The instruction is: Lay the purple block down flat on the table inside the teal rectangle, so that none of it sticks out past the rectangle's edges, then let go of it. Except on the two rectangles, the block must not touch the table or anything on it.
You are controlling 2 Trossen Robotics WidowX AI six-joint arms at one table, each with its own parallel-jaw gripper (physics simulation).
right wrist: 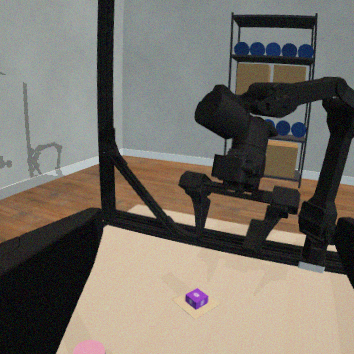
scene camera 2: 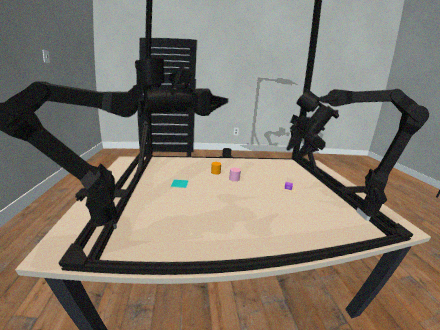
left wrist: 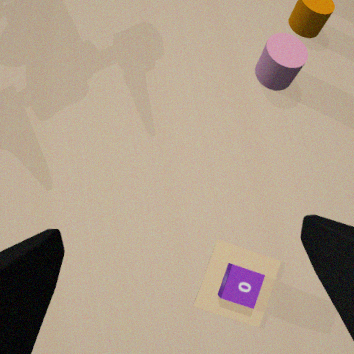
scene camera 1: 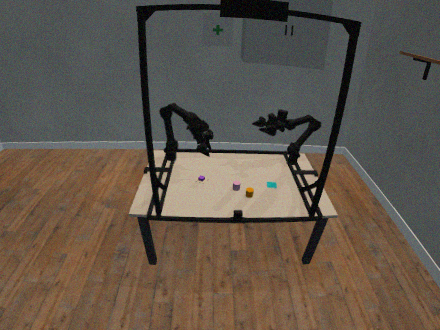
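Seen in the pictures: left gripper, fingertip midpoint: [right wrist: 225, 245] [scene camera 2: 291, 153] [left wrist: 183, 235] [scene camera 1: 209, 152]; right gripper, fingertip midpoint: [right wrist: 222, 225] [scene camera 2: 220, 99] [scene camera 1: 255, 126]; left arm's base at its link origin: [right wrist: 312, 257] [scene camera 2: 369, 211] [scene camera 1: 171, 158]; right arm's base at its link origin: [scene camera 2: 104, 218] [scene camera 1: 292, 162].
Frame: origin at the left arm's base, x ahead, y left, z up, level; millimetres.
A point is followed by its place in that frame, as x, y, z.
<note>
The purple block [scene camera 1: 201, 178] @[256, -224, 0] [scene camera 2: 288, 186] @[263, -195, -4] [left wrist: 243, 286] @[255, -210, 0] [right wrist: 197, 298] @[265, -203, 0] lies on a pale yellow rectangle [left wrist: 209, 274] @[267, -183, -18] [right wrist: 196, 314] @[288, -194, -18]. The teal rectangle [scene camera 1: 271, 185] @[711, -222, -18] [scene camera 2: 179, 183] @[715, -212, -18] is bare, on the other side of the table; it does not show in the wrist views. My left gripper [scene camera 1: 206, 150] @[301, -152, 153] [scene camera 2: 301, 149] [left wrist: 183, 235] @[301, -152, 153] [right wrist: 225, 245] @[301, -152, 153] is open and empty, pointing down above the table. In the left wrist view the block lies between its fingers, low and right of centre, well below them. My right gripper [scene camera 1: 258, 126] @[578, -81, 325] [scene camera 2: 226, 101] @[578, -81, 325] [right wrist: 222, 225] @[578, -81, 325] is open and empty, raised high and roughly level.
A pink cylinder [scene camera 1: 236, 186] @[483, -302, 14] [scene camera 2: 235, 174] @[484, -256, 14] [left wrist: 281, 62] @[465, -269, 27] [right wrist: 90, 348] @[477, -280, 27] and an orange cylinder [scene camera 1: 249, 192] @[561, -362, 21] [scene camera 2: 216, 168] @[563, -318, 11] [left wrist: 310, 19] @[543, -331, 12] stand upright between the block and the teal rectangle. A black frame [scene camera 1: 235, 219] @[487, -570, -11] [scene camera 2: 220, 263] @[565, 190, -4] runs along the table's edges, with tall posts.
</note>
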